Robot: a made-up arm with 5 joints. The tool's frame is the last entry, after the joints. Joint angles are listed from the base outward.
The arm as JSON. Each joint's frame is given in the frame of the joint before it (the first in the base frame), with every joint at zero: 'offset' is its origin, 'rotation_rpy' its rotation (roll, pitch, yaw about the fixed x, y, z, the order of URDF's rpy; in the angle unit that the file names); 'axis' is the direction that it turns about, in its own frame. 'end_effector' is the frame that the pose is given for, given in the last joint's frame.
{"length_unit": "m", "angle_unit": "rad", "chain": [
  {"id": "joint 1", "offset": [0.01, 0.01, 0.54], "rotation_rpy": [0.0, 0.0, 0.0], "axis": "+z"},
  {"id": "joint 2", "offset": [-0.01, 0.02, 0.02], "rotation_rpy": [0.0, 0.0, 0.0], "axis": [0.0, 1.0, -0.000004]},
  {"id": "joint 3", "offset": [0.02, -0.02, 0.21], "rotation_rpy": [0.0, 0.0, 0.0], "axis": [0.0, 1.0, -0.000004]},
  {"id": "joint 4", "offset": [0.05, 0.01, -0.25], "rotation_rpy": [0.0, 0.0, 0.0], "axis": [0.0, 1.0, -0.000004]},
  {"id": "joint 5", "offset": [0.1, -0.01, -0.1], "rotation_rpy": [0.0, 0.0, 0.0], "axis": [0.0, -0.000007, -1.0]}
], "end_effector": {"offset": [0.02, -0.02, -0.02], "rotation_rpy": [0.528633, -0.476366, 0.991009]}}
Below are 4 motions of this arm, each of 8 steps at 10 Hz.
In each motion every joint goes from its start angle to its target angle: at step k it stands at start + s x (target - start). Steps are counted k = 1, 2, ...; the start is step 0. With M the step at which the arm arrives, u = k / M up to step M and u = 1 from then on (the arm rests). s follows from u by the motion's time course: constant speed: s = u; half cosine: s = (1 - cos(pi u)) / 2; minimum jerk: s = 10 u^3 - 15 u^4 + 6 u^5.
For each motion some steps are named. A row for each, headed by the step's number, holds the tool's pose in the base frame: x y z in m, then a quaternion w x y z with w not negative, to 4 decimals.
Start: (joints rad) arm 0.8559 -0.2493 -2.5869 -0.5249 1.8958
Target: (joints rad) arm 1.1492 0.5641 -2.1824 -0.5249 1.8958
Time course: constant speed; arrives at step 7
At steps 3, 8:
3: 0.1012 0.1239 1.1098 0.1945 -0.7544 0.6267 0.0202
8: 0.1962 0.3944 0.9163 0.1479 0.8107 -0.5658 0.0282

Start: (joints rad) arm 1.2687 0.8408 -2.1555 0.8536 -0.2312
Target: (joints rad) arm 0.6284 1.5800 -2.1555 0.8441 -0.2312
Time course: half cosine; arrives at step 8
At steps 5, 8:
5: 0.3820 0.3916 0.3233 0.4386 0.3318 0.1181 0.8268
8: 0.3954 0.2716 0.2069 0.5296 0.3763 0.1829 0.7379

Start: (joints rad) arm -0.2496 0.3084 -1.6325 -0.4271 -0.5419
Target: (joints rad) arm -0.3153 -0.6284 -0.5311 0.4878 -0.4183
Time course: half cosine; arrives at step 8
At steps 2, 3, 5, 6, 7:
2: 0.4111 -0.1039 0.8748 0.5433 -0.3105 -0.4141 0.6610
3: 0.3989 -0.1057 0.8515 0.5891 -0.2401 -0.3877 0.6671
5: 0.3516 -0.1034 0.7660 0.6828 -0.0694 -0.3143 0.6559
6: 0.3246 -0.0994 0.7189 0.7155 0.0034 -0.2788 0.6406
7: 0.3046 -0.0958 0.6847 0.7346 0.0517 -0.2537 0.6271

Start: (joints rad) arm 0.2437 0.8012 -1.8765 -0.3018 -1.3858
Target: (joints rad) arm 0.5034 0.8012 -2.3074 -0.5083 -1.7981
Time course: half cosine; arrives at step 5
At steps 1, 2, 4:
1: 0.5228 0.1686 0.7327 0.1901 -0.3522 -0.1116 0.9096
2: 0.4985 0.1994 0.7778 0.1381 -0.4343 -0.1174 0.8823
4: 0.4223 0.2503 0.8674 0.0540 -0.6052 -0.1339 0.7828

